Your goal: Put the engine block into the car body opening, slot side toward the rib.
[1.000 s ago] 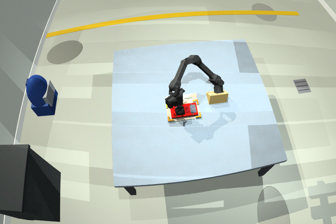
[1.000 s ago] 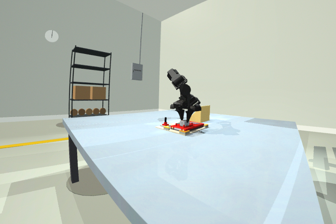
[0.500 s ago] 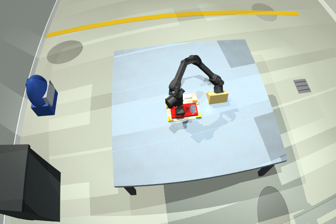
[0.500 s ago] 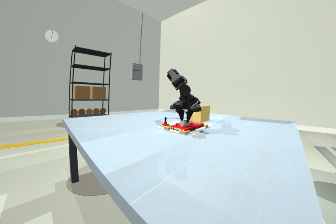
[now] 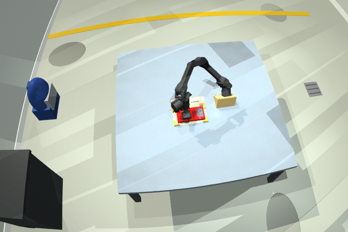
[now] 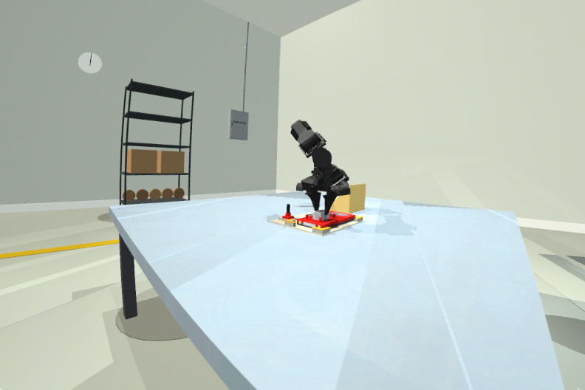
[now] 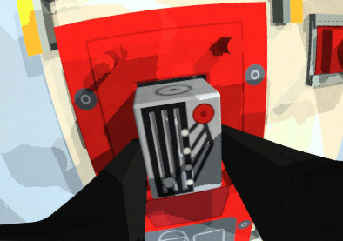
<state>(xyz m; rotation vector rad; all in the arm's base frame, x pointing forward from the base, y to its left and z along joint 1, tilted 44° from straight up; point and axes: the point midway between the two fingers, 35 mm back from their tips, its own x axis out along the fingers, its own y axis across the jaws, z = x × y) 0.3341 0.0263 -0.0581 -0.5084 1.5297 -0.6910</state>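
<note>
Right now my gripper tip is 30 mm past the beige fixture plate, 20 mm to the left of it and 30 mm above it. The rest, counted from my gripper tip: grey engine block: 10 mm below.
</note>
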